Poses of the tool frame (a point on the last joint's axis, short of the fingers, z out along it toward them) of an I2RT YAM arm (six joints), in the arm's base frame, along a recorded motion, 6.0 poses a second.
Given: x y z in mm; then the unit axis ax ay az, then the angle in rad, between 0 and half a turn.
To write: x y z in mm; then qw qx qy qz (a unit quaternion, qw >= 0). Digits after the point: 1 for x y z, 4 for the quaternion.
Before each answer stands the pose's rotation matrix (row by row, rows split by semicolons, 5 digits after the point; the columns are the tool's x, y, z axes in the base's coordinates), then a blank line. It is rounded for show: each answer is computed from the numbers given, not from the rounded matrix.
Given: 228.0, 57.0, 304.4, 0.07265, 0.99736, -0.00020, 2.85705
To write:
-0.94945 0.14206 0.27995; 0.14195 0.98966 -0.02079; -0.28001 0.02000 -0.95979

228.0, 57.0, 304.4, 0.1418, 0.0719, 0.9873, -0.0002
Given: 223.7, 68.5, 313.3, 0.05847, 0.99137, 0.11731, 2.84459
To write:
-0.94953 0.07906 0.30355; 0.14773 0.96639 0.21039; -0.27671 0.24462 -0.92930

223.7, 68.5, 313.3, 0.1480, 0.0578, 0.9805, 0.1160
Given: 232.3, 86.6, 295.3, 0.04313, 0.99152, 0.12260, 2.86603
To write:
-0.95862 0.05056 0.28016; 0.11727 0.96686 0.22680; -0.25940 0.25027 -0.93278

232.3, 86.6, 295.3, 0.1373, 0.0427, 0.9821, 0.1214
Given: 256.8, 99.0, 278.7, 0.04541, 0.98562, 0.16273, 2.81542
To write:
-0.94326 0.03501 0.33020; 0.13930 0.94442 0.29778; -0.30142 0.32688 -0.89571

256.8, 99.0, 278.7, 0.1624, 0.0448, 0.9725, 0.1606
